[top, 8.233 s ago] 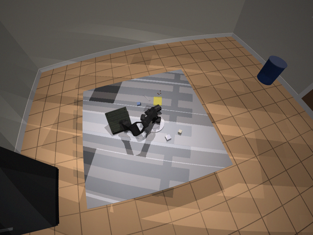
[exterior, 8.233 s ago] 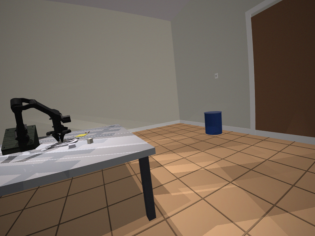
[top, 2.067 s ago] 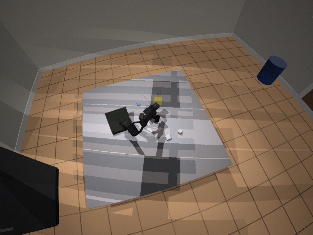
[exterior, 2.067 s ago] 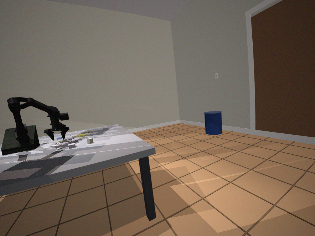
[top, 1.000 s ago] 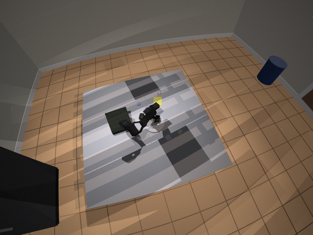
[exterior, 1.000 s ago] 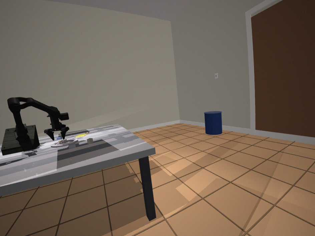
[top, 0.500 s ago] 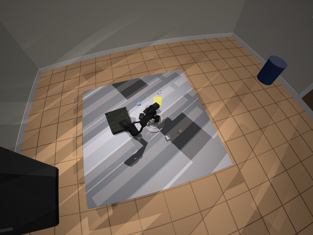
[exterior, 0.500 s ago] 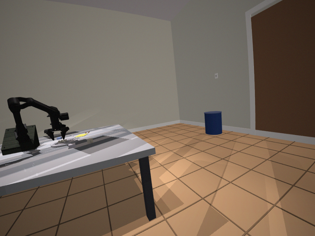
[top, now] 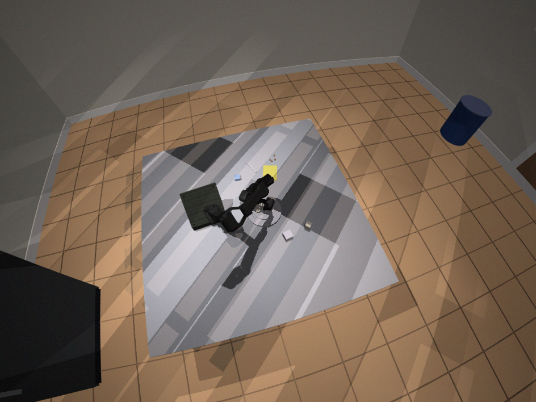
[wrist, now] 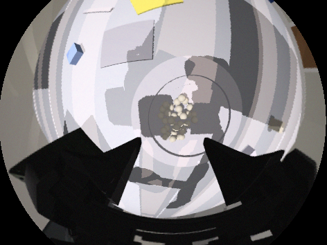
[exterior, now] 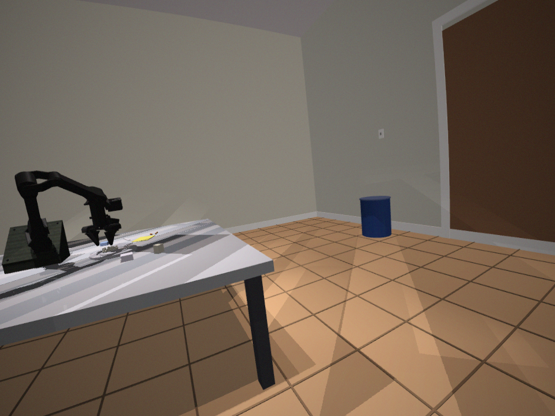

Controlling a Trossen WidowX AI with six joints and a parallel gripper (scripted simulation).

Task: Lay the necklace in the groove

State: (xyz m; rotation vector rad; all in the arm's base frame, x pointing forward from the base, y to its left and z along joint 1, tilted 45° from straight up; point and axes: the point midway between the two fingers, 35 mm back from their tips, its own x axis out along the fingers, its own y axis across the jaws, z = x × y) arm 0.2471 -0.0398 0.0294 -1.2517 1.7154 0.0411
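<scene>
My gripper tip is 30 mm short of the round bead board, 10 mm to the left of it and 30 mm above it. Round my gripper tip: grey card (40 mm ahead, 170 mm to the left, 40 mm below); blue block (40 mm behind, 270 mm to the left, 30 mm below); white block (100 mm ahead, 210 mm to the right, 30 mm below).
</scene>
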